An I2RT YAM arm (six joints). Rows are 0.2 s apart.
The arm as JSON. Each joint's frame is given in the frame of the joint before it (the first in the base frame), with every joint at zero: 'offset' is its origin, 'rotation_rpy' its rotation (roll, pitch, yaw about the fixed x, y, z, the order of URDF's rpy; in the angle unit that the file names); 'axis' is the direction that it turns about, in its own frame. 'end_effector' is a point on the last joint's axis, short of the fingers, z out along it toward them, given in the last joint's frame.
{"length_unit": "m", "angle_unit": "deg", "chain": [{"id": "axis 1", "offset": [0.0, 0.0, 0.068], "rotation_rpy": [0.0, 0.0, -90.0], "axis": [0.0, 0.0, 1.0]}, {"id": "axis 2", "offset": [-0.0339, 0.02, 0.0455], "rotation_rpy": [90.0, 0.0, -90.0], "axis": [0.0, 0.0, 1.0]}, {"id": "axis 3", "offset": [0.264, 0.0, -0.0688], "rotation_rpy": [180.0, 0.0, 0.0], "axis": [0.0, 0.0, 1.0]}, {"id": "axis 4", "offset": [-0.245, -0.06, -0.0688], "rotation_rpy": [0.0, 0.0, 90.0], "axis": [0.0, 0.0, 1.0]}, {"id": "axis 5", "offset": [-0.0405, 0.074, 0.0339], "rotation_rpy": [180.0, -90.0, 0.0], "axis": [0.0, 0.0, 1.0]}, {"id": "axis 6", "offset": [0.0, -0.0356, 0.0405], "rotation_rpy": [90.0, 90.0, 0.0], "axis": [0.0, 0.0, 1.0]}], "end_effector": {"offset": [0.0, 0.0, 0.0], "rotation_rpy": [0.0, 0.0, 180.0]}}
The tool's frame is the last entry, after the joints.
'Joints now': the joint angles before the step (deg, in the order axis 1, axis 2, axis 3, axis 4, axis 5, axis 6). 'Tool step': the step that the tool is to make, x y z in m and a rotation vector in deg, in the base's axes. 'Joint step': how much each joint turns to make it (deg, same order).
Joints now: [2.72 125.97 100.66 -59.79 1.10 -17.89]
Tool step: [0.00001 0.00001 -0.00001 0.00 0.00 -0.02]
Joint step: [0.00 0.00 0.00 0.00 0.00 0.02]
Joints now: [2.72 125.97 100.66 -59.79 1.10 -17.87]
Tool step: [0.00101 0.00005 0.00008 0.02 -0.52 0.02]
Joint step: [0.00 0.00 0.01 0.52 0.00 -0.02]
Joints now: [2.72 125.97 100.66 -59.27 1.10 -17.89]
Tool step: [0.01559 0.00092 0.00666 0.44 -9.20 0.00]
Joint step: [0.02 -0.57 -0.09 8.73 0.00 0.02]
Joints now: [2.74 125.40 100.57 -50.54 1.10 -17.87]
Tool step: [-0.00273 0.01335 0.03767 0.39 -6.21 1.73]
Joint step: [1.73 -4.32 0.99 0.91 0.00 0.00]
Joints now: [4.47 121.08 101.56 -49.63 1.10 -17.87]
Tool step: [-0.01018 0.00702 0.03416 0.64 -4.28 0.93]
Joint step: [1.00 -4.55 0.19 -0.43 -0.22 0.17]
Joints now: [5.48 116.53 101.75 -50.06 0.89 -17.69]
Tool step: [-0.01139 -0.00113 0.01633 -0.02 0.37 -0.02]
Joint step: [-0.01 -2.58 0.05 -3.00 -0.01 0.02]
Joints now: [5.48 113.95 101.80 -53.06 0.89 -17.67]
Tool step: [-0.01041 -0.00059 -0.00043 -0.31 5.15 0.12]
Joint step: [0.04 -0.28 0.35 -5.79 -0.20 -0.01]
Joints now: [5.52 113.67 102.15 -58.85 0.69 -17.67]
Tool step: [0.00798 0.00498 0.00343 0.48 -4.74 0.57]
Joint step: [0.57 0.00 0.00 4.76 0.00 0.00]
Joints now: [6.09 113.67 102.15 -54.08 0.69 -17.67]
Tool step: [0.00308 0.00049 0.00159 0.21 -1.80 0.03]
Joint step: [0.02 0.00 0.02 1.79 -0.02 0.00]
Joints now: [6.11 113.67 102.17 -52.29 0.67 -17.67]
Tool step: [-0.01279 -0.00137 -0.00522 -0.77 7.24 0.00]
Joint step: [0.00 0.00 0.03 -7.31 0.00 0.00]
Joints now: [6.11 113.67 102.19 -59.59 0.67 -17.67]
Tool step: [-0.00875 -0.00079 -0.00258 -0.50 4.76 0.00]
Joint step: [0.02 0.00 0.00 -4.79 0.00 0.02]
